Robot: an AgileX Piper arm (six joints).
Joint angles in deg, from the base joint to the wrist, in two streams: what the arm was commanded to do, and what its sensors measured. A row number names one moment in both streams.
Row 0, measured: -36.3, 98.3, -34.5, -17.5, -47.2, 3.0
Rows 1 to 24, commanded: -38.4, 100.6, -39.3, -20.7, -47.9, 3.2; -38.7, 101.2, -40.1, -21.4, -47.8, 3.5; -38.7, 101.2, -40.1, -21.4, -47.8, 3.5; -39.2, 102.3, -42.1, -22.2, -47.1, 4.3; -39.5, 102.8, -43.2, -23.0, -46.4, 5.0; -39.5, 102.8, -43.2, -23.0, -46.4, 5.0; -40.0, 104.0, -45.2, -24.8, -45.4, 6.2; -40.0, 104.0, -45.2, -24.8, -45.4, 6.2; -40.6, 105.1, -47.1, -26.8, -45.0, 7.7; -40.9, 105.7, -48.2, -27.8, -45.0, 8.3; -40.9, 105.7, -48.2, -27.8, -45.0, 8.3; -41.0, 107.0, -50.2, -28.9, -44.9, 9.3; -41.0, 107.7, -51.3, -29.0, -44.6, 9.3; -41.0, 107.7, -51.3, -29.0, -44.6, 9.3; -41.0, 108.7, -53.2, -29.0, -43.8, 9.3; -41.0, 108.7, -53.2, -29.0, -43.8, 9.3; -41.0, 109.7, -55.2, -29.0, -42.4, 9.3; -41.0, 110.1, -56.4, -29.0, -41.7, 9.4; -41.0, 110.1, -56.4, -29.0, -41.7, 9.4; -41.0, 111.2, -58.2, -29.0, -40.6, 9.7; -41.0, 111.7, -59.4, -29.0, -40.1, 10.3; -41.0, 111.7, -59.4, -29.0, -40.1, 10.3; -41.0, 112.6, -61.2, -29.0, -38.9, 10.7; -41.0, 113.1, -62.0, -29.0, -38.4, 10.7
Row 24, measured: -41.7, 111.8, -58.6, -27.4, -37.0, 10.2
